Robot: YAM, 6 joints.
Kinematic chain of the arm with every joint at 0, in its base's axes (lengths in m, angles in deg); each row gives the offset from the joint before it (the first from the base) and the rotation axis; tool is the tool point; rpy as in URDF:
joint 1: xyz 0 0 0.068 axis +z
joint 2: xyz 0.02 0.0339 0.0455 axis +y
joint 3: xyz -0.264 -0.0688 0 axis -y
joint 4: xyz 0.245 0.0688 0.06 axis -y
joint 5: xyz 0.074 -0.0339 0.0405 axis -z
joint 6: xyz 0.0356 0 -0.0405 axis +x
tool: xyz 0 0 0 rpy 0 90 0
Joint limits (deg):
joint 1: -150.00..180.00
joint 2: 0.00..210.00
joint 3: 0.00..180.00
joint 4: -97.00..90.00
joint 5: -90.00..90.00
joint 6: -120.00..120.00
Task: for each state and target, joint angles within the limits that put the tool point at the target. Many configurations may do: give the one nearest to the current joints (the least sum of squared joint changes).
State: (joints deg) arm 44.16 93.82 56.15 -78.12 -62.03 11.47
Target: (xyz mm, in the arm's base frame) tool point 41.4 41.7 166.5
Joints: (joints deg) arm 20.73 64.98 22.47 -97.00 -43.15 11.47
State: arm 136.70 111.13 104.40 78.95 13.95 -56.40
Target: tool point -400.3 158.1 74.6
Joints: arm 159.54 134.34 58.28 73.77 13.32 -56.40
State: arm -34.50 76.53 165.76 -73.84 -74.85 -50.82
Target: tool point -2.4 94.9 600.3
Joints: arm -67.07 65.63 160.55 -89.75 -77.52 -50.82
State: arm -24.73 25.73 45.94 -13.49 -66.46 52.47
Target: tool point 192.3 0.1 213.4
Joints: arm -9.44 57.27 29.06 -12.79 -62.72 52.47
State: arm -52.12 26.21 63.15 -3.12 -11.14 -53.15
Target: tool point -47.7 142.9 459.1
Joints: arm -67.88 0.28 66.68 -4.21 -15.68 -53.15
